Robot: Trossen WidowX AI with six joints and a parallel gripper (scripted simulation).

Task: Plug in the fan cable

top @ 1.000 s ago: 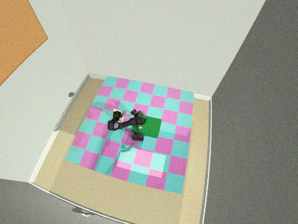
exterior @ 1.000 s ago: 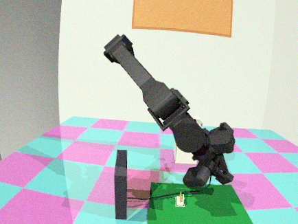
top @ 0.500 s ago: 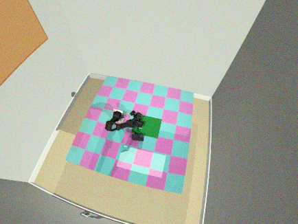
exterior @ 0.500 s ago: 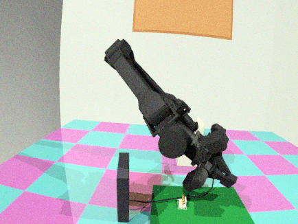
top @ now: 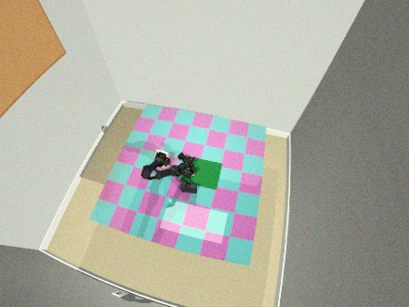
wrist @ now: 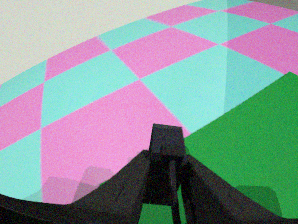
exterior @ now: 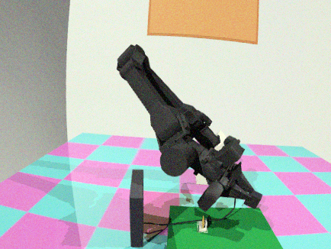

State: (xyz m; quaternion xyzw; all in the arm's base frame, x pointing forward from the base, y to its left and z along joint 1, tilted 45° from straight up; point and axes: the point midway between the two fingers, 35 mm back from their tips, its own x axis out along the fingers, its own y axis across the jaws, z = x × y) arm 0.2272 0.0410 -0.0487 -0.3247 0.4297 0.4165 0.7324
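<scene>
Right now my gripper tip is 11 cm to the left of the white four-pin fan header, 8 cm above it and 4 cm short of it. From my gripper tip the other things lie so: black fan (24 cm to the right, 6 cm ahead, 2 cm below); then green board (10 cm ahead, 9 cm below, 6 cm to the right); then black plug (1 cm below).
</scene>
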